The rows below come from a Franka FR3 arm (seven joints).
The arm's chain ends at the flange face. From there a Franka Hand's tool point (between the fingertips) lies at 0.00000 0.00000 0.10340 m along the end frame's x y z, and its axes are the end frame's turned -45 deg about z.
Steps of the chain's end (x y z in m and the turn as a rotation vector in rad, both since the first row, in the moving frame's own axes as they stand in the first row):
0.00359 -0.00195 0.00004 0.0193 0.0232 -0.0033
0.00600 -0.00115 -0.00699 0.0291 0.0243 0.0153
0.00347 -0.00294 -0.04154 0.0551 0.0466 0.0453
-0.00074 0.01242 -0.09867 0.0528 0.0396 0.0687
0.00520 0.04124 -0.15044 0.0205 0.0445 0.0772
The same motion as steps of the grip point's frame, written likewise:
0.00702 0.00144 -0.00001 -0.0028 0.0301 -0.0033
0.00896 0.00311 -0.00706 0.0034 0.0378 0.0153
0.01197 -0.00008 -0.04181 0.0060 0.0719 0.0453
-0.00253 0.00753 -0.09890 0.0093 0.0653 0.0687
-0.02081 0.03477 -0.15056 -0.0170 0.0460 0.0772

